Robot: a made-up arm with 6 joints. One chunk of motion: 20 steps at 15 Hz.
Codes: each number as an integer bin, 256 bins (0 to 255) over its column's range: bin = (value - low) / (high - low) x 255, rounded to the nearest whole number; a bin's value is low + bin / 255 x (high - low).
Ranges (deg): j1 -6..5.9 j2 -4.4..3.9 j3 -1.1..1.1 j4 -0.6..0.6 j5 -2.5..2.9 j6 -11.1..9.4
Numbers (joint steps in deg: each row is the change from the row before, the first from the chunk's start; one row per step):
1: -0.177 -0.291 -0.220 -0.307 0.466 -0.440
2: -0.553 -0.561 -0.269 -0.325 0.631 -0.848
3: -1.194 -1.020 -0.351 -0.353 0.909 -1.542
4: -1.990 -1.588 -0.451 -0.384 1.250 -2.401
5: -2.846 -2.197 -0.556 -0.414 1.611 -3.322
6: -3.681 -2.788 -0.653 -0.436 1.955 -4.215
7: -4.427 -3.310 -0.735 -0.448 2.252 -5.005
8: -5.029 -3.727 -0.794 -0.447 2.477 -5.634
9: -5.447 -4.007 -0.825 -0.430 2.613 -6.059
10: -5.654 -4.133 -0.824 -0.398 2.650 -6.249
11: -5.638 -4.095 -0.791 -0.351 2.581 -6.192
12: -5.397 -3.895 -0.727 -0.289 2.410 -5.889
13: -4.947 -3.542 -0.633 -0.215 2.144 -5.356
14: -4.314 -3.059 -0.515 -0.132 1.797 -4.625
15: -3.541 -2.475 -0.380 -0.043 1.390 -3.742
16: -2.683 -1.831 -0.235 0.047 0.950 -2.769
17: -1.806 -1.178 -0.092 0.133 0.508 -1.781
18: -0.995 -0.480 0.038 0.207 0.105 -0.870
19: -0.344 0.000 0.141 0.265 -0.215 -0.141
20: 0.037 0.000 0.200 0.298 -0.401 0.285
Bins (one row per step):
1: 125 126 102 62 140 133
2: 117 118 96 58 148 128
3: 103 104 87 52 161 119
4: 86 86 75 46 177 108
5: 68 68 63 40 194 97
6: 50 50 52 35 210 86
7: 34 33 42 32 224 76
8: 21 21 35 33 235 68
9: 12 12 32 36 241 63
10: 7 8 32 43 243 60
11: 8 9 36 53 240 61
12: 13 16 43 66 232 65
13: 23 26 54 82 219 71
14: 36 41 68 99 203 81
15: 53 59 83 118 184 92
16: 71 79 100 137 163 104
17: 90 99 117 156 142 116
18: 107 120 132 171 123 127
19: 121 135 144 184 108 136
20: 129 135 151 191 99 142

